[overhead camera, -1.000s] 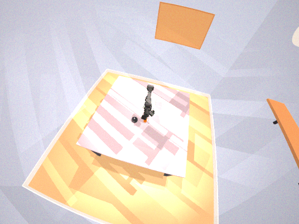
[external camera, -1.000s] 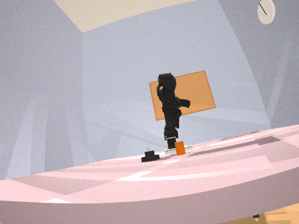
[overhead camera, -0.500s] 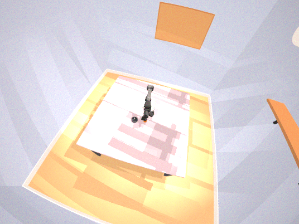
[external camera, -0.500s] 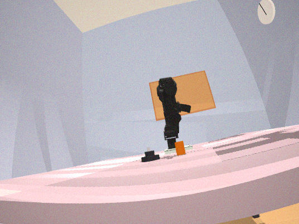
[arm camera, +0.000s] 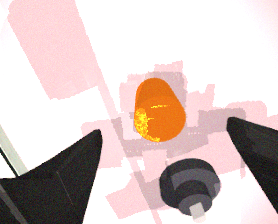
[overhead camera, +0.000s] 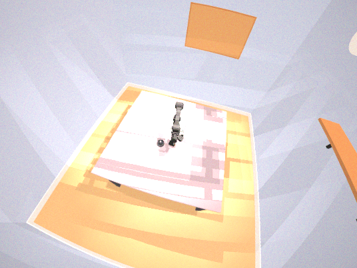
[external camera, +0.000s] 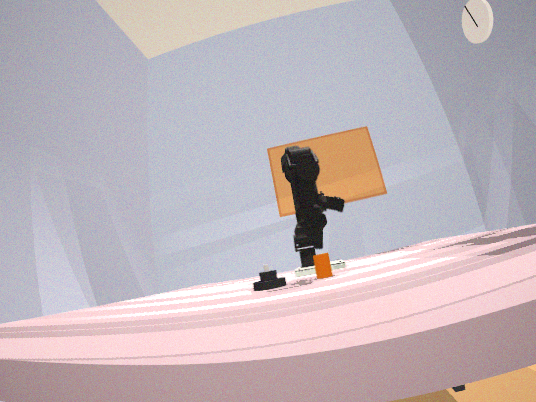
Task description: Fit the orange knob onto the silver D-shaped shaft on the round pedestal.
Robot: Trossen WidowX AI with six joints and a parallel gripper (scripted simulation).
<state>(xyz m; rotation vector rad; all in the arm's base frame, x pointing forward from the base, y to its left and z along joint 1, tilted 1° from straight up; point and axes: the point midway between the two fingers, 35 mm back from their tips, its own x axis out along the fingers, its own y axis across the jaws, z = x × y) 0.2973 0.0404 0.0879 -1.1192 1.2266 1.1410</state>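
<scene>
Now: the orange knob 3 cm below my gripper tip. Also, from my gripper tip: round pedestal: 3 cm ahead, 14 cm to the right, 4 cm below.
</scene>
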